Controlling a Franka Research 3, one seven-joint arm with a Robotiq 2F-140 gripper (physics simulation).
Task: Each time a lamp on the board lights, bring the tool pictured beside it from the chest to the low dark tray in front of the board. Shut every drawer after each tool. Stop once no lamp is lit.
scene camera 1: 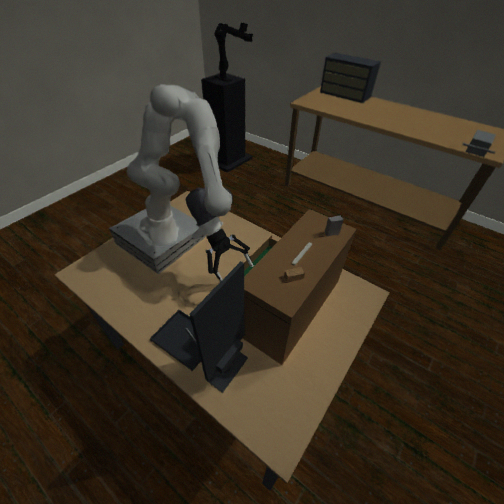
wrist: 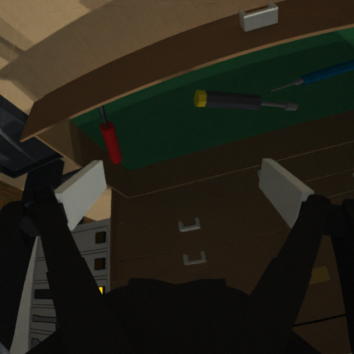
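Note:
A drawer (scene camera 1: 260,257) (wrist: 170,65) of the brown chest (scene camera 1: 270,290) (wrist: 150,210) stands open, with a green floor. In the wrist view it holds a red-handled tool (wrist: 111,142) at the left end, a dark screwdriver (wrist: 232,101) with a yellow end cap, and a blue-handled tool (wrist: 325,73) at the right. My gripper (scene camera 1: 235,270) (wrist: 181,173) is open and empty, above the open drawer's side of the chest. The board (scene camera 1: 222,320) (wrist: 86,240) has a lit yellow lamp (wrist: 100,290); the picture beside it is partly hidden by my gripper. The low dark tray (scene camera 1: 172,345) (wrist: 37,167) holds a thin light-coloured item (scene camera 1: 191,335) (wrist: 15,141).
On the chest top lie a white bar (scene camera 1: 302,253) and a small wooden block (scene camera 1: 294,274), and a grey box (scene camera 1: 334,225) stands. Drawer handles (wrist: 189,225) (wrist: 194,258) show on the chest front. The board rises close beside the chest's near end.

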